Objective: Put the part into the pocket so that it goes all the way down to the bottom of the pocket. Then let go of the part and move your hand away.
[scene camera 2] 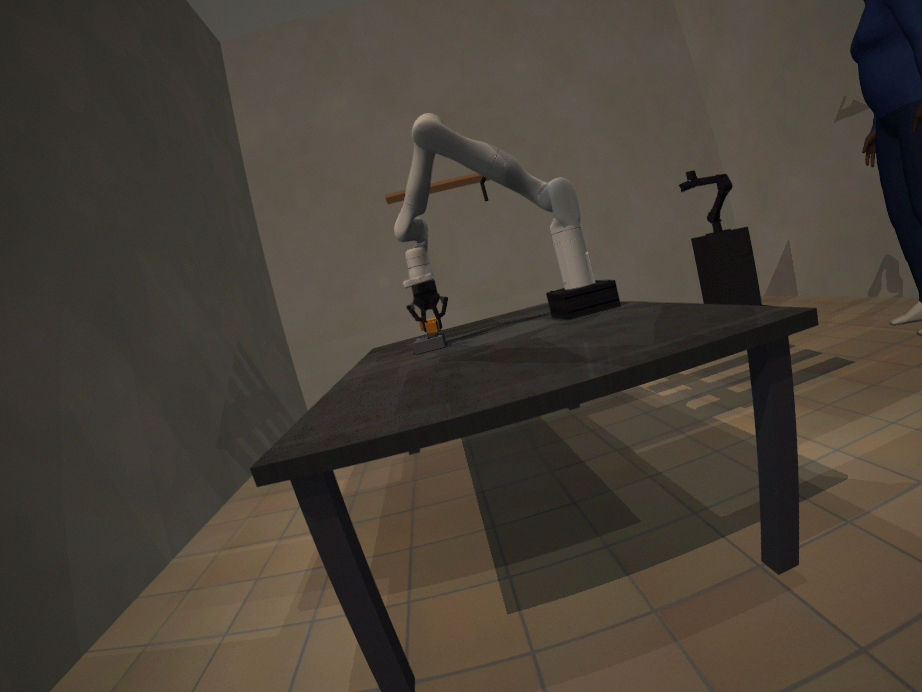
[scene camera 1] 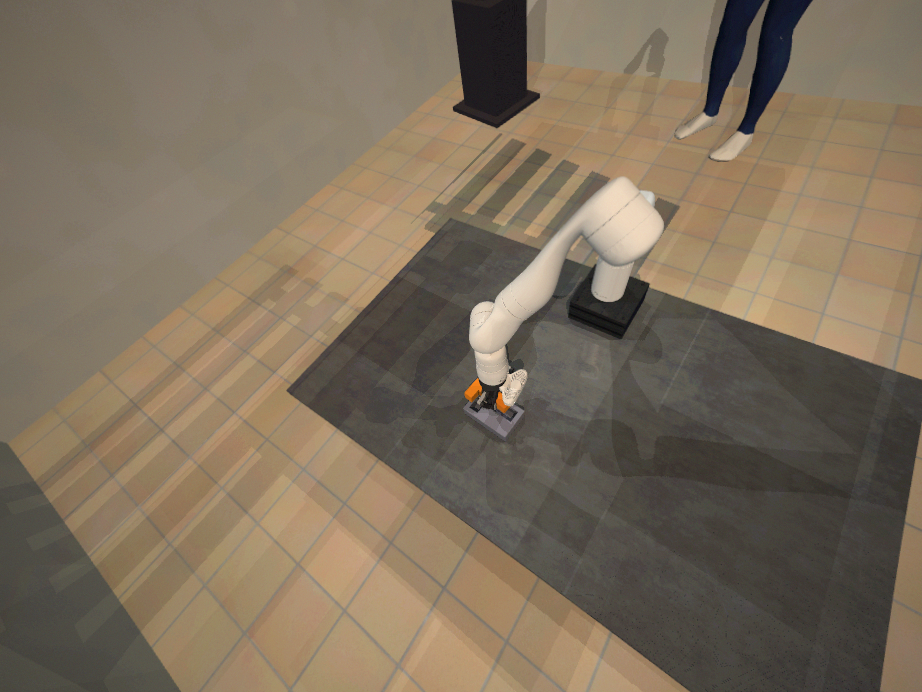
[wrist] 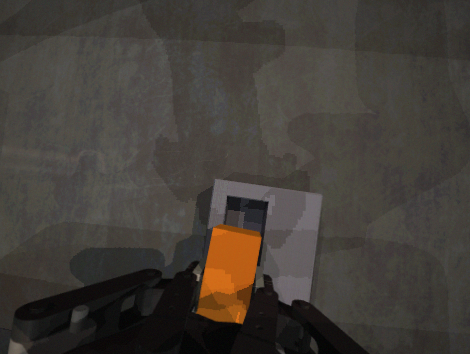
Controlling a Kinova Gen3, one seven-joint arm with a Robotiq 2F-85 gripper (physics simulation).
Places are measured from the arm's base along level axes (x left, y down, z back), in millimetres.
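Pixels of known places: gripper, between the fingertips: (scene camera 2: 434, 332) (scene camera 1: 497, 402) (wrist: 231, 273); arm's base, origin of its link: (scene camera 2: 579, 286) (scene camera 1: 607, 289).
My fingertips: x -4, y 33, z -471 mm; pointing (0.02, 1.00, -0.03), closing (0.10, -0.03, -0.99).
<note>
Ahead of a thing's pixels: the offset from my fingertips to its top centre. "pt": to the spot under its first point. Level surfaces: height alone.
The part, an orange block {dx -17, dy -41, dz -16 mm} (scene camera 1: 473, 390) (scene camera 2: 430, 325) (wrist: 231, 265), is between the fingers of my gripper (scene camera 1: 490, 402) (scene camera 2: 429, 321) (wrist: 231, 273), which is shut on it. The pocket {pt dx +44, dy +41, dz +0 mm} (wrist: 246, 212) is a dark rectangular opening in a light grey block {dx +3, dy +10, dz -19 mm} (scene camera 1: 494, 424) (scene camera 2: 429, 344) (wrist: 294, 240) on the table. In the scene camera 2 view the part appears just above the grey block. In the wrist view the part covers the near stretch of the pocket and lies slightly left over its rim; the far end of the pocket shows. The part's underside is hidden.
The grey block sits on the dark table {dy +46 mm} (scene camera 1: 670, 536) (scene camera 2: 461, 394) (wrist: 125, 125), inward of its edge. The arm's black base (scene camera 1: 609, 303) (scene camera 2: 583, 298) stands farther back on the table. A dark pedestal (scene camera 1: 491, 59) (scene camera 2: 726, 268) and a person (scene camera 1: 774, 67) (scene camera 2: 893, 81) stand beyond the table.
</note>
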